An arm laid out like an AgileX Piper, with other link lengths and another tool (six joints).
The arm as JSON. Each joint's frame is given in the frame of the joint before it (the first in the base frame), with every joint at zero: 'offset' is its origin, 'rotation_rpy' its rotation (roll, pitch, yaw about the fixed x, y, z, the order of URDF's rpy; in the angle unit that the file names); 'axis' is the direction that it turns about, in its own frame. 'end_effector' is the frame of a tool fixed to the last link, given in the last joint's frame.
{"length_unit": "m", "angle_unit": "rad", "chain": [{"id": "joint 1", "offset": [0.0, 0.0, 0.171], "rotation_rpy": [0.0, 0.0, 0.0], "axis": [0.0, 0.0, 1.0]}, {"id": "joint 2", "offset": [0.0, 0.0, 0.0], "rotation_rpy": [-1.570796, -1.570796, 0.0], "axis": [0.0, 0.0, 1.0]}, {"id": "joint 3", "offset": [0.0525, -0.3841, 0.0], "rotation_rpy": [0.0, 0.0, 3.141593], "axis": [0.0, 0.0, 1.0]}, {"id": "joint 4", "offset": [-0.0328, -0.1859, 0.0], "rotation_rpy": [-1.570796, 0.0, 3.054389], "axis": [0.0, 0.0, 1.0]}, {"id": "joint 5", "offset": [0.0, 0.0, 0.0], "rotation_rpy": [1.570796, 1.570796, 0.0], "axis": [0.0, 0.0, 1.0]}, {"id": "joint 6", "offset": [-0.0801, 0.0, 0.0], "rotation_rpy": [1.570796, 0.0, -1.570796], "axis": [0.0, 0.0, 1.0]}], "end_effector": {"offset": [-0.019, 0.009, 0.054], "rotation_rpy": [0.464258, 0.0, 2.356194]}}
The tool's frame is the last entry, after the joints.
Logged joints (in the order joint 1, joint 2, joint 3, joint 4, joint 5, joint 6), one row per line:
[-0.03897, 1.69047, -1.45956, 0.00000, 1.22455, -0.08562]
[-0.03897, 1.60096, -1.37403, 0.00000, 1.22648, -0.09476]
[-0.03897, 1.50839, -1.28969, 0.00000, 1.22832, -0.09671]
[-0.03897, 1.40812, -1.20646, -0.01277, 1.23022, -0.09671]
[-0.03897, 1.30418, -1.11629, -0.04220, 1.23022, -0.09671]
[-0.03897, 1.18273, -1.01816, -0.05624, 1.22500, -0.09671]
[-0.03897, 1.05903, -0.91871, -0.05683, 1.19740, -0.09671]
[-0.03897, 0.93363, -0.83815, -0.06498, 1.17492, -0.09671]
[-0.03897, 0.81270, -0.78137, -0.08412, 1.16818, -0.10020]
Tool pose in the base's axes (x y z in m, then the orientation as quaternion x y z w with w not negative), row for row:
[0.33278, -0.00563, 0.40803, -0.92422, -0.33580, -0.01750, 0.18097]
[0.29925, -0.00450, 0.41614, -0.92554, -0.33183, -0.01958, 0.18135]
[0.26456, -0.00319, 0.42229, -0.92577, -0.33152, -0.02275, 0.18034]
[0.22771, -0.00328, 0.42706, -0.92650, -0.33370, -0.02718, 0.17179]
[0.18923, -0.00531, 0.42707, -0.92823, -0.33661, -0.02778, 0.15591]
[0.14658, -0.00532, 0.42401, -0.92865, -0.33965, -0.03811, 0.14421]
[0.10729, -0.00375, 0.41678, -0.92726, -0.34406, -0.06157, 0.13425]
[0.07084, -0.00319, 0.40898, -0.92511, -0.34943, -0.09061, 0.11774]
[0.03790, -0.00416, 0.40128, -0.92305, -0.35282, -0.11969, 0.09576]
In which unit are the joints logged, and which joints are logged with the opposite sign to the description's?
The joints are logged in radians. Opposite sign: joint 6.
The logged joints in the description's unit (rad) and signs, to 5 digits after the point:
[-0.03897, 1.69047, -1.45956, 0.00000, 1.22455, 0.08562]
[-0.03897, 1.60096, -1.37403, 0.00000, 1.22648, 0.09476]
[-0.03897, 1.50839, -1.28969, 0.00000, 1.22832, 0.09671]
[-0.03897, 1.40812, -1.20646, -0.01277, 1.23022, 0.09671]
[-0.03897, 1.30418, -1.11629, -0.04220, 1.23022, 0.09671]
[-0.03897, 1.18273, -1.01816, -0.05624, 1.22500, 0.09671]
[-0.03897, 1.05903, -0.91871, -0.05683, 1.19740, 0.09671]
[-0.03897, 0.93363, -0.83815, -0.06498, 1.17492, 0.09671]
[-0.03897, 0.81270, -0.78137, -0.08412, 1.16818, 0.10020]

